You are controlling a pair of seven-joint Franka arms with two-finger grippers.
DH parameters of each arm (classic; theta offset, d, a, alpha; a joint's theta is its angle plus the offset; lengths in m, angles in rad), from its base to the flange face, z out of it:
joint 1: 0 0.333 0 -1.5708
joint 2: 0 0 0 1.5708
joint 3: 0 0.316 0.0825 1.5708
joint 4: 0 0 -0.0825 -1.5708
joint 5: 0 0.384 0 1.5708
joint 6: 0 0 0.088 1.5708
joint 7: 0 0.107 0 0
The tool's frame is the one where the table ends.
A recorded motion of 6 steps. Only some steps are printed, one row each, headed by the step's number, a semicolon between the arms.
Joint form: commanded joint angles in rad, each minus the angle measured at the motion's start. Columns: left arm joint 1, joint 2, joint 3, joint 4, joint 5, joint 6, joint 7; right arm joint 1, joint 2, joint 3, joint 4, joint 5, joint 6, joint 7.
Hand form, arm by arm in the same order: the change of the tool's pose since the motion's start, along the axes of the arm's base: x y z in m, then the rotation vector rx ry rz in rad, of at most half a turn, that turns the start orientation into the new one. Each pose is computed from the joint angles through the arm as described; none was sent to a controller.
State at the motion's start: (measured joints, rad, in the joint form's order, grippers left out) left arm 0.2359 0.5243 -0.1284 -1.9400 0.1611 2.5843 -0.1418; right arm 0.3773 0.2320 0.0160 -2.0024 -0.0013 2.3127 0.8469
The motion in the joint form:
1: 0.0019 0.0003 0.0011 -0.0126 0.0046 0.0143 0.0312; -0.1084 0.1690 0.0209 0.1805 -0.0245 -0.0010 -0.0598
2: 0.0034 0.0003 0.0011 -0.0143 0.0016 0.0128 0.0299; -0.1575 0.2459 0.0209 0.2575 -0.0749 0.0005 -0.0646
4: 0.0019 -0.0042 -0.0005 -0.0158 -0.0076 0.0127 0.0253; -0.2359 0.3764 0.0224 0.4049 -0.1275 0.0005 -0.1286
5: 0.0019 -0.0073 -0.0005 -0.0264 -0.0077 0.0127 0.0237; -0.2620 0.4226 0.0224 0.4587 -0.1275 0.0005 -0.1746
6: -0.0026 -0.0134 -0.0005 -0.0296 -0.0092 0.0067 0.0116; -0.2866 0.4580 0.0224 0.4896 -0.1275 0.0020 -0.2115
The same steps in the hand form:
1: -0.0031 0.0008 -0.0039 0.0057 -0.0001 -0.0330; 0.0657 -0.0365 -0.0246 -0.0092 -0.0148 -0.0155
2: -0.0040 0.0017 -0.0047 0.0034 0.0029 -0.0279; 0.0937 -0.0638 -0.0404 -0.0451 -0.0273 -0.0302
4: -0.0038 0.0000 -0.0024 -0.0028 -0.0005 -0.0191; 0.1387 -0.1106 -0.0631 -0.0842 -0.0511 -0.0151
5: -0.0071 -0.0006 -0.0048 -0.0037 0.0069 -0.0181; 0.1530 -0.1276 -0.0713 -0.0868 -0.0567 0.0030
6: -0.0078 -0.0034 -0.0028 -0.0051 0.0097 -0.0095; 0.1612 -0.1446 -0.0825 -0.0903 -0.0521 0.0147

